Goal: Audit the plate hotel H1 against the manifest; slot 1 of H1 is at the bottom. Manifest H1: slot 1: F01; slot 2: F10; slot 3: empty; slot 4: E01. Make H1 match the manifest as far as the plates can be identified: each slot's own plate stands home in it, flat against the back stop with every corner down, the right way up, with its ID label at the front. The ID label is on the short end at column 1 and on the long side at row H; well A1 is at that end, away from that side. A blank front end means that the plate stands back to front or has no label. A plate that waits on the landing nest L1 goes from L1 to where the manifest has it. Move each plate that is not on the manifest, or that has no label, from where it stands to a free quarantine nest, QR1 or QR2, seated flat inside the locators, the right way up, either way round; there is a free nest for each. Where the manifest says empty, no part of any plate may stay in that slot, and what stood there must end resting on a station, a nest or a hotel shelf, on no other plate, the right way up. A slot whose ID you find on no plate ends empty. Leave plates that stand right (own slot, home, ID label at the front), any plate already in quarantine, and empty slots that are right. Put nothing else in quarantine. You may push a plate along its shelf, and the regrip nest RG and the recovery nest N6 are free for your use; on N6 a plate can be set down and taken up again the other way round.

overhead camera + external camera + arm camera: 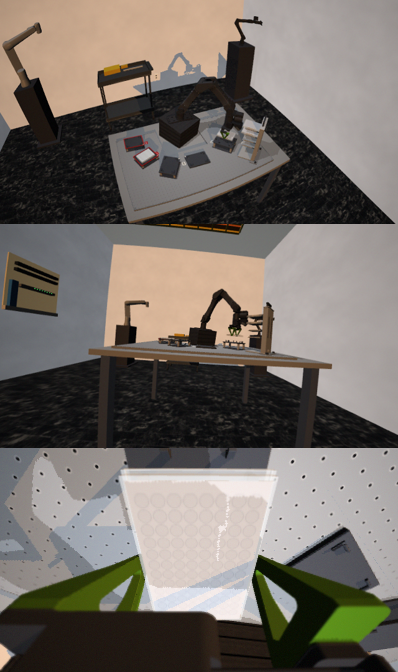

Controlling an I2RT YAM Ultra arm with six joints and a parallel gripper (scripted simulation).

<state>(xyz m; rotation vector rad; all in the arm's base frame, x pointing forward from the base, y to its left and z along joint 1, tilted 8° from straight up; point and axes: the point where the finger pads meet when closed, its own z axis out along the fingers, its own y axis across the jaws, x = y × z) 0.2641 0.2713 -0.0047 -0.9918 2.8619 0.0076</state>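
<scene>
My gripper is now 7 cm above the dark regrip nest. Also, from my hand: white plate (right at my hand); then A1 mark (9 cm behind, 6 cm below); then RG tag (12 cm below, 8 cm behind, 7 cm to the right).
</scene>
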